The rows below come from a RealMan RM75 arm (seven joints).
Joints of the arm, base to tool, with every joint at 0 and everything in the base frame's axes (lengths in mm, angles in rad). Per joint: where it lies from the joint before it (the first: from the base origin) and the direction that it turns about. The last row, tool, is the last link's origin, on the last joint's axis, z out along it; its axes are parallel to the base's.
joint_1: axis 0 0 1 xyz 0 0 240.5
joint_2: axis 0 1 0 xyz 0 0 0
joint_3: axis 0 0 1 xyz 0 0 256
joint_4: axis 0 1 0 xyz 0 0 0
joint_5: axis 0 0 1 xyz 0 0 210
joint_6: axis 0 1 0 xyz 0 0 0
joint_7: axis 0 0 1 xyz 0 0 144
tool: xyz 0 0 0
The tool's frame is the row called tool.
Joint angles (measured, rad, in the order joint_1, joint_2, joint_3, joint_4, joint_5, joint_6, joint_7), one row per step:
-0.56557, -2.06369, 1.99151, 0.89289, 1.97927, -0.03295, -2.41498
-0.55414, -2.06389, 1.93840, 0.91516, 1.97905, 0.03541, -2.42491
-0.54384, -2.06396, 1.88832, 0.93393, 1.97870, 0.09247, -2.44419
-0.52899, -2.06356, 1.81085, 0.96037, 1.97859, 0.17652, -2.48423
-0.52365, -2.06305, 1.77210, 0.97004, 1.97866, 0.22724, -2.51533
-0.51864, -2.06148, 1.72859, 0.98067, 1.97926, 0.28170, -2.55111
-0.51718, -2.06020, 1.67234, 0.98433, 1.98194, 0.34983, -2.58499
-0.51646, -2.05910, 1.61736, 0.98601, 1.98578, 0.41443, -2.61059
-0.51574, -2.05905, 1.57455, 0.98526, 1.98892, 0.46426, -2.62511
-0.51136, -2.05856, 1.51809, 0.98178, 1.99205, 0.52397, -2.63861
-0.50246, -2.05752, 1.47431, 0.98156, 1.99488, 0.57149, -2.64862
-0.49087, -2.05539, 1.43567, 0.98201, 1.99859, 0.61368, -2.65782
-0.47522, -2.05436, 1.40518, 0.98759, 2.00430, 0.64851, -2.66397
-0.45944, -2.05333, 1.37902, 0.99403, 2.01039, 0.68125, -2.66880
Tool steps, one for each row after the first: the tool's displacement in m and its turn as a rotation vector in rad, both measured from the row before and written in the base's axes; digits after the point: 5 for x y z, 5 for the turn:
-0.00170, 0.00138, 0.00524, -0.02353, -0.03424, 0.03600
-0.00203, 0.00168, 0.00616, -0.01510, -0.04064, 0.03801
-0.00382, 0.00261, 0.01076, -0.01855, -0.06985, 0.06215
-0.00256, 0.00057, 0.00448, -0.01836, -0.04117, 0.03827
-0.00276, 0.00090, 0.00585, -0.01730, -0.04579, 0.04165
-0.00461, 0.00125, 0.00671, -0.02313, -0.04537, 0.04830
-0.00474, 0.00087, 0.00662, -0.02111, -0.03805, 0.04218
-0.00416, 0.00008, 0.00469, -0.01711, -0.02639, 0.03071
-0.00761, -0.00065, 0.00666, -0.01734, -0.03199, 0.04180
-0.00754, -0.00196, 0.00560, -0.01310, -0.02516, 0.03458
-0.00830, -0.00275, 0.00548, -0.01072, -0.02108, 0.03319
-0.00778, -0.00374, 0.00467, -0.00785, -0.01471, 0.02656
-0.00723, -0.00414, 0.00404, -0.00861, -0.01156, 0.02297

